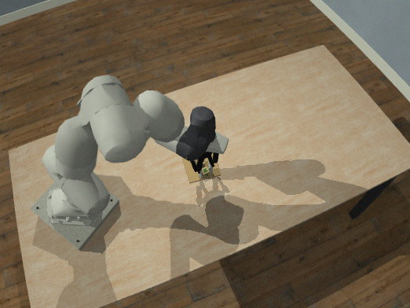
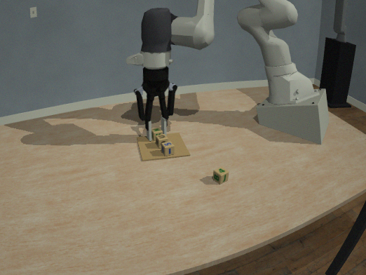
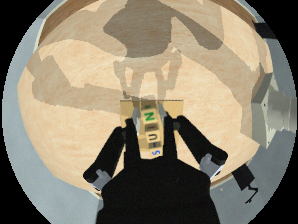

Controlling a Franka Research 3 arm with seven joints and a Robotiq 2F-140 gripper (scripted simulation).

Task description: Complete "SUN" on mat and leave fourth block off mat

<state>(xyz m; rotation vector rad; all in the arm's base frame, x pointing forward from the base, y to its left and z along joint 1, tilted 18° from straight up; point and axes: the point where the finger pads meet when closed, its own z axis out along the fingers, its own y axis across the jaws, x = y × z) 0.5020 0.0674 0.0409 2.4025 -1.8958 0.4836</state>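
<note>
My gripper is now 2 cm above the N block. From my hand the other things lie so: U block: 5 cm to the left, 2 cm below, 1 cm behind; mat: 5 cm to the left, 4 cm below, 1 cm behind.
</note>
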